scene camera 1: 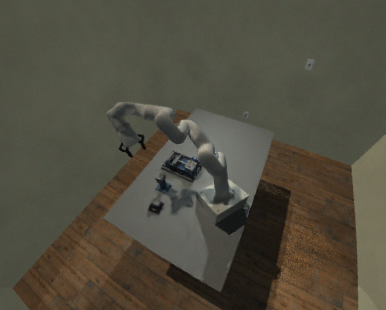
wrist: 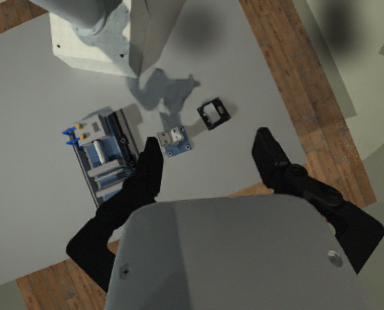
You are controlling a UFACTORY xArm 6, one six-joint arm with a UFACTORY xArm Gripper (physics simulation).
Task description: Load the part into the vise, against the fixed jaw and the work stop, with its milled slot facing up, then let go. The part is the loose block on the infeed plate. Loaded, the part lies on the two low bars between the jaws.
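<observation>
My gripper is open and empty, high above the table, with its fingers wide apart. A black square plate lies on the table and shows between the fingers in the wrist view, far below them. A pale block-like shape shows in its middle; I cannot tell which way a slot faces. The vise, blue and grey with dark rails, stands to the left in the wrist view, partly hidden by the left finger. Pale bars cross its blue middle. I see no loose block clearly between its jaws.
A blue-based stand with grey metal pieces on top rises between the vise and the black plate. The white robot base stands behind them on the grey table. Blue pins with orange ends sit at the vise's corner.
</observation>
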